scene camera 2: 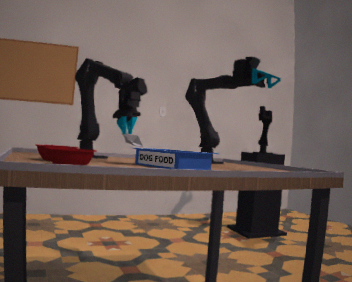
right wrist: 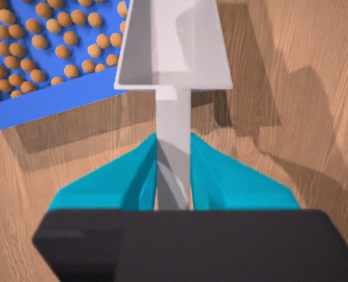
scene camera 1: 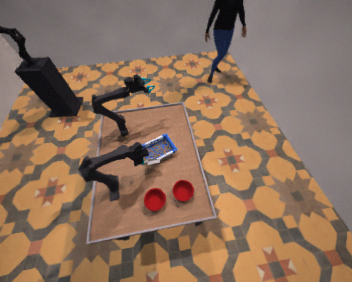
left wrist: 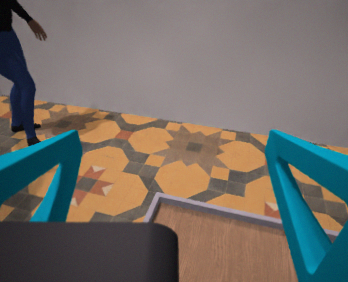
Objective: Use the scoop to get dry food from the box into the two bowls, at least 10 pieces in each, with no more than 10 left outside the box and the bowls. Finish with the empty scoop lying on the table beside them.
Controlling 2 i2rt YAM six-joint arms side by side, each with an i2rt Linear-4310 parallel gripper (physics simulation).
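Frame: origin at the left arm's base, x ahead, y left, z up, level; centimetres.
Seen in the pictures: left gripper, between the fingertips: [scene camera 2: 274, 77] [scene camera 1: 153, 83] [left wrist: 173, 140]; right gripper, between the fingertips: [scene camera 2: 127, 136] [right wrist: 173, 142] [scene camera 1: 143, 162]; left arm's base, origin of its link: [scene camera 1: 122, 128]; right arm's base, origin of its link: [scene camera 1: 114, 187].
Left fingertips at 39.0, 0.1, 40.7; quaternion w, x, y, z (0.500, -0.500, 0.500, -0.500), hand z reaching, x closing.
Note:
Pixels of each thing's top centre, then the offset from my left fingertips to it, as dx, dy, dz. Level surfaces: height alone.
- blue box, centre of its top: [scene camera 2: 173, 150] [scene camera 1: 158, 147] -16.5, -41.2, -34.4
- light grey scoop, centre of its top: [right wrist: 173, 76] [scene camera 2: 131, 132] [scene camera 1: 148, 160] -29.4, -52.4, -28.4
- table, height of its surface: dz -40.7
The blue box [scene camera 1: 172, 144] [scene camera 2: 195, 160] [right wrist: 60, 96] holds many round brown food pieces [scene camera 1: 159, 149] [right wrist: 62, 51]. My right gripper [scene camera 2: 128, 132] [right wrist: 173, 142] is shut on the handle of the light grey scoop [scene camera 1: 153, 161] [scene camera 2: 133, 140] [right wrist: 172, 55]. The scoop is above the table beside the box; in the right wrist view its pan overlaps the box's corner area, and the visible part of the pan is empty. Two red bowls [scene camera 1: 155, 200] [scene camera 1: 183, 191] stand lower in scene camera 1. My left gripper [scene camera 1: 151, 84] [scene camera 2: 275, 79] [left wrist: 173, 140] is open and empty, high beyond the table's upper edge.
The table [scene camera 1: 120, 220] [left wrist: 215, 245] has a raised grey rim. A black pedestal [scene camera 1: 50, 87] [scene camera 2: 260, 210] with another arm stands apart from the table. A person [scene camera 1: 223, 40] [left wrist: 17, 65] is on the tiled floor beyond the table.

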